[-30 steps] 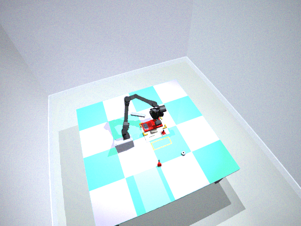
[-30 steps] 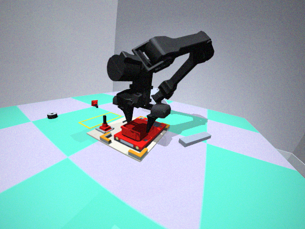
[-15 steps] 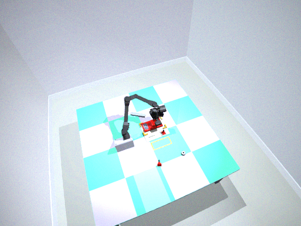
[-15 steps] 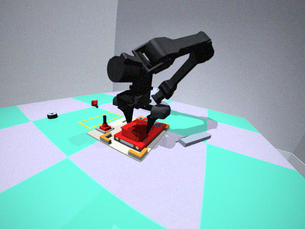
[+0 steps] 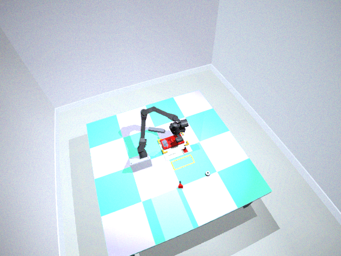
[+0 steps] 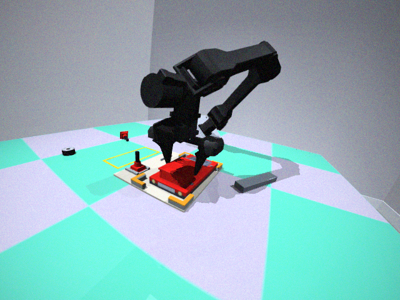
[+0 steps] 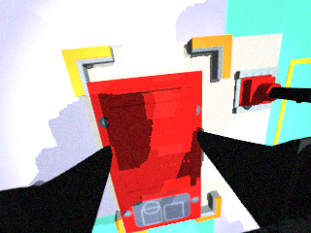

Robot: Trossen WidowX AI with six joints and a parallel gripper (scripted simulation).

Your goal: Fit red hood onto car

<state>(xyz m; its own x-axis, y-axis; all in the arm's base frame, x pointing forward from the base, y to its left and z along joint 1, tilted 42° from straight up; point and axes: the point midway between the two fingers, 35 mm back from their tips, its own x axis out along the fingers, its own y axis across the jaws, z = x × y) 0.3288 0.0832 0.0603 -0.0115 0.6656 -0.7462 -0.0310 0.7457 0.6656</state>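
My gripper tip is now right at the red hood. From my gripper tip the other things lie so: grey engine block 10 mm to the left, 10 mm below; then cream jig plate 30 mm to the right, 30 mm below, 30 mm behind; then grey bar 190 mm to the left, 130 mm behind, 30 mm below.
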